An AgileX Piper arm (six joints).
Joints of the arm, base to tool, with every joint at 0 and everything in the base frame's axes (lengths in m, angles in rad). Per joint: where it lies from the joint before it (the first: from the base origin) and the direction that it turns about. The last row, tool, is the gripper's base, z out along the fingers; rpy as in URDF.
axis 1: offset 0.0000 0.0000 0.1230 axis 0 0 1
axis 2: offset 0.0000 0.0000 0.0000 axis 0 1 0
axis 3: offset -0.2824 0.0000 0.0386 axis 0 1 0
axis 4: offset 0.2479 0.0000 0.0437 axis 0.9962 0 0.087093
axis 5: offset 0.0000 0.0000 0.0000 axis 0 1 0
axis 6: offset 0.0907 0.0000 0.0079 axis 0.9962 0 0.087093
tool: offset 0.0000 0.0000 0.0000 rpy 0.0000 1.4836 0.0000
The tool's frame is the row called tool.
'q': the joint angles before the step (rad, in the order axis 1, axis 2, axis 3, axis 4, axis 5, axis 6). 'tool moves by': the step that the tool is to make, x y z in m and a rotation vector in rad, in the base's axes. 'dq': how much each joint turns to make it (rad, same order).
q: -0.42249 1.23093 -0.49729 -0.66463 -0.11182 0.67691
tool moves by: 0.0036 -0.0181 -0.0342 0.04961 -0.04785 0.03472
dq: -0.12479 0.15708 0.05648 -0.00006 -0.28284 -0.06260
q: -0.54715 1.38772 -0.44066 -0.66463 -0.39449 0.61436
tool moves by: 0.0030 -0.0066 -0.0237 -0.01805 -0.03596 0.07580
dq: -0.05756 0.12751 0.03076 0.00008 -0.20701 -0.11957
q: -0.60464 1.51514 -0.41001 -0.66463 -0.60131 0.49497
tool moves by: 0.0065 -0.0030 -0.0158 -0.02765 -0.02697 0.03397
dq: -0.00550 0.10103 0.00372 0.05763 -0.12242 -0.12130
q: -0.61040 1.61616 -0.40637 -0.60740 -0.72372 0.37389
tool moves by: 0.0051 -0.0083 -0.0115 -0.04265 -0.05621 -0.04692
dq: -0.00108 0.09123 0.00132 0.14176 -0.12996 -0.14217
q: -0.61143 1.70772 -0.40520 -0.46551 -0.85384 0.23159
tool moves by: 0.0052 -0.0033 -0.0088 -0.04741 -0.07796 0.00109
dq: 0.00005 0.08707 0.00014 0.05283 -0.16401 -0.08733
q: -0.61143 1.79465 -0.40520 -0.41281 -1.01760 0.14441
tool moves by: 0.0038 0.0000 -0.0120 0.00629 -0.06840 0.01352
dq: -0.00005 0.09386 -0.00083 0.00459 -0.15183 -0.01747
